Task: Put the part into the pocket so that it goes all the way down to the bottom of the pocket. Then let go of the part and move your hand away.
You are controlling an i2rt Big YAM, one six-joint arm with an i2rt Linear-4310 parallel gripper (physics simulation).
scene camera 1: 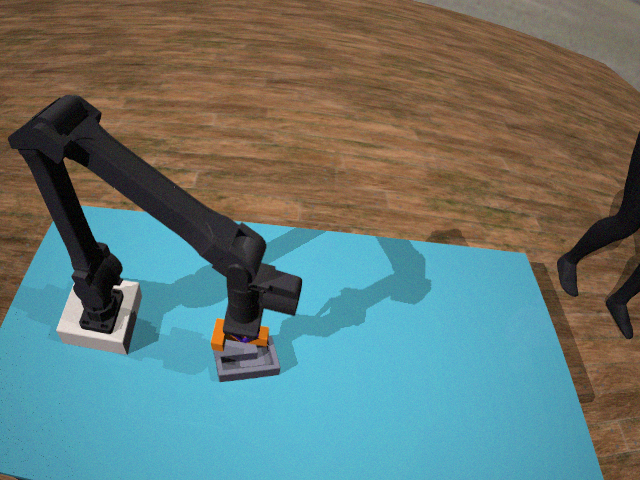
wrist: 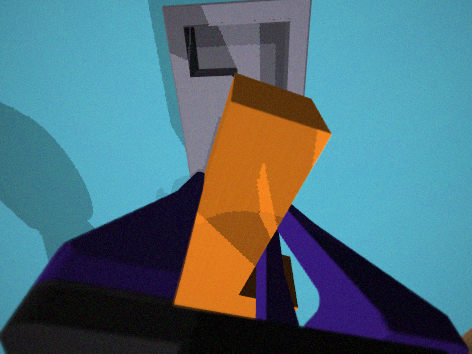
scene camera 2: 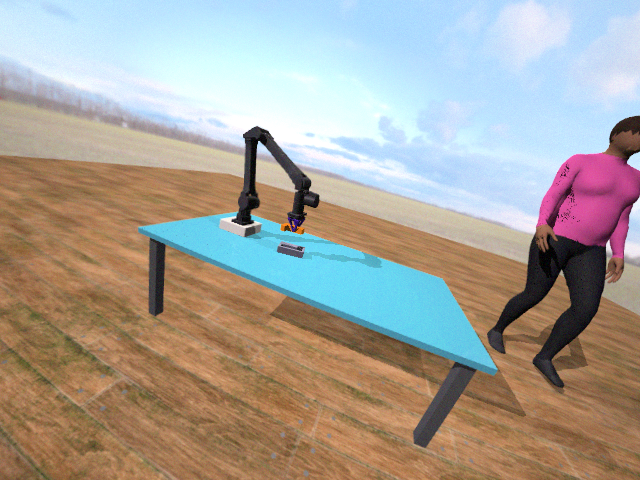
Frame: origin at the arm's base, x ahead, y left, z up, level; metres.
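Seen in the pictures: gripper, between the fingertips: (scene camera 1: 244, 335) (wrist: 233, 192) (scene camera 2: 294, 230); arm's base, origin of its link: (scene camera 1: 102, 311) (scene camera 2: 242, 222).
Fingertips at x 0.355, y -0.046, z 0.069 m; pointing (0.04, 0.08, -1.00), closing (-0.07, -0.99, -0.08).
Note:
Pixels of each thing's top centre, then the offset from my fingertips to it. Level surfaces: height alone.
- orange part, centre of its top: (wrist: 261, 260) (scene camera 1: 240, 333) (scene camera 2: 293, 225) dx -0.008, dy -0.015, dz +0.028 m
- grey block with the pocket, centre of its top: (wrist: 240, 116) (scene camera 1: 245, 354) (scene camera 2: 292, 246) dx +0.004, dy +0.004, dz -0.090 m
- blue table, height of its surface: dz -0.126 m
The orange part (scene camera 1: 218, 335) (scene camera 2: 285, 227) (wrist: 240, 150) is a thick angular bar with a side arm at its near end in the wrist view. My gripper (scene camera 1: 244, 339) (scene camera 2: 294, 226) (wrist: 233, 192) points down and is shut on the part, with a purple finger on either side. The grey block with the pocket (scene camera 1: 249, 373) (scene camera 2: 290, 252) (wrist: 186, 105) lies on the table. Its pocket is a stepped, angular recess. The part hangs above the table, apart from the block in scene camera 2. In the wrist view it covers the near portion of the pocket.
The arm's white base (scene camera 1: 93, 342) (scene camera 2: 231, 227) stands on the blue table (scene camera 1: 413, 387) (scene camera 2: 361, 299), left of the block in scene camera 1. A person (scene camera 1: 599, 232) (scene camera 2: 589, 206) in pink and black stands on the floor beyond the table's right end.

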